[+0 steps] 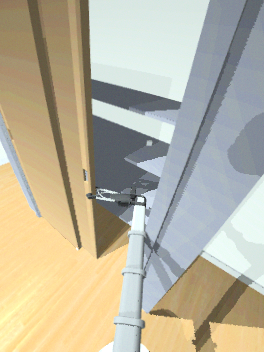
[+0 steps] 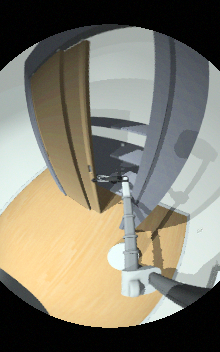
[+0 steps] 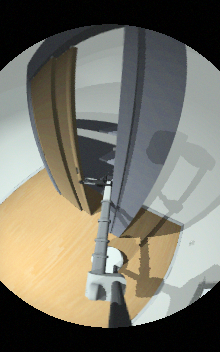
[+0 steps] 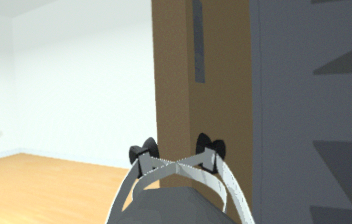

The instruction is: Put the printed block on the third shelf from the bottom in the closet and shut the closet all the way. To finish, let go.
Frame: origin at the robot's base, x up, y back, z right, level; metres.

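Seen in the pictures: gripper, fingertip midpoint: [image 1: 88, 191] [image 2: 91, 177] [image 3: 79, 179]; robot's base, origin of the base link: [image 2: 122, 255] [image 3: 107, 259].
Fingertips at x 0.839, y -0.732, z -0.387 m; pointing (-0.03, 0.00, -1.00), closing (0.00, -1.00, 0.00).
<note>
Offsets run from my fingertips to a thing's top centre. "pt": to the spot under its first point. Level surfaces: height alone.
The small pale block {dy -0.418, dx +0.174, dz +0.322 m} [image 1: 149, 143] [image 2: 123, 145] stands on a dark shelf {dx +0.142 m} [image 1: 112, 131] inside the closet; its print cannot be made out. The wooden closet door [image 1: 57, 125] [image 2: 75, 125] [image 3: 64, 125] [image 4: 172, 100] stands at the left, partly open, with a gap to the blue-grey panel on the right. My gripper [image 1: 93, 193] [image 4: 176, 148] is at the door's free edge, below the small dark handle {pt dy -0.011, dx +0.111, dz -0.005 m} [image 1: 86, 175] [image 4: 199, 45]. Its black fingertips stand a little apart, one on each side of the edge, so it looks shut on the door. The exact contact is partly hidden.
The blue-grey closet panel [image 1: 192, 135] [image 2: 177, 115] [image 3: 145, 115] rises close to the right of my extended arm [image 1: 132, 280]. Wooden floor {dx -0.874 m} [image 1: 45, 280] lies in front of the closet. A white wall [image 4: 80, 85] shows beyond the door.
</note>
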